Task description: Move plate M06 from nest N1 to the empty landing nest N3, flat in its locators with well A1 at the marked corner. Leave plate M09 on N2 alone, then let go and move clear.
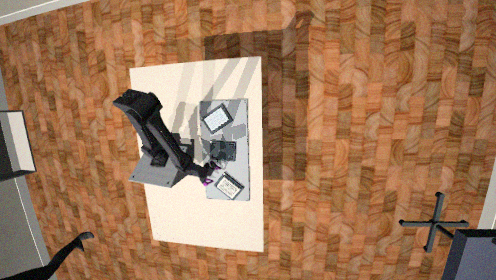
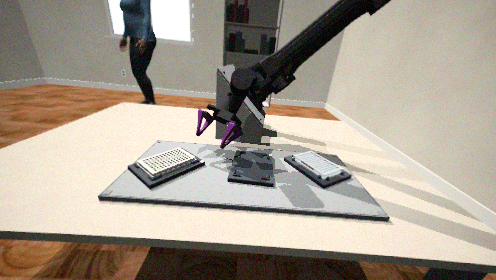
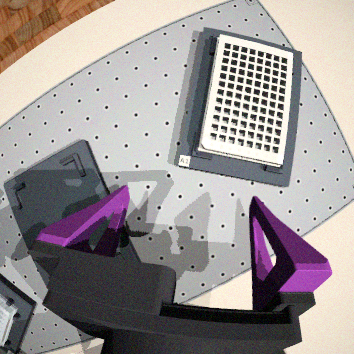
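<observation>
A white plate with square wells (image 1: pixel 229 186) (image 2: pixel 168 161) (image 3: pixel 254 95) sits on a dark nest (image 3: pixel 235 173); a tag reading A1 (image 3: pixel 184 160) marks one nest corner. An empty dark nest (image 1: pixel 223 150) (image 2: pixel 251 171) (image 3: pixel 45 185) with corner locators lies in the middle. A pale, bluish plate (image 1: pixel 217 119) (image 2: pixel 316 164) (image 3: pixel 4 320) sits on the nest on the other side. No plate or nest numbers are readable. My gripper (image 1: pixel 213 175) (image 2: pixel 211 140) (image 3: pixel 188 196) is open and empty, above the board behind the white plate, apart from it, between that plate and the middle nest.
The nests stand on a grey perforated board (image 2: pixel 220 192) (image 3: pixel 150 100) on a cream table (image 1: pixel 200 220) (image 2: pixel 65 200). The arm's grey base plate (image 1: pixel 160 172) is behind the board. A person (image 2: pixel 137 30) stands beyond the table. The arm's shadows fall across the middle nest.
</observation>
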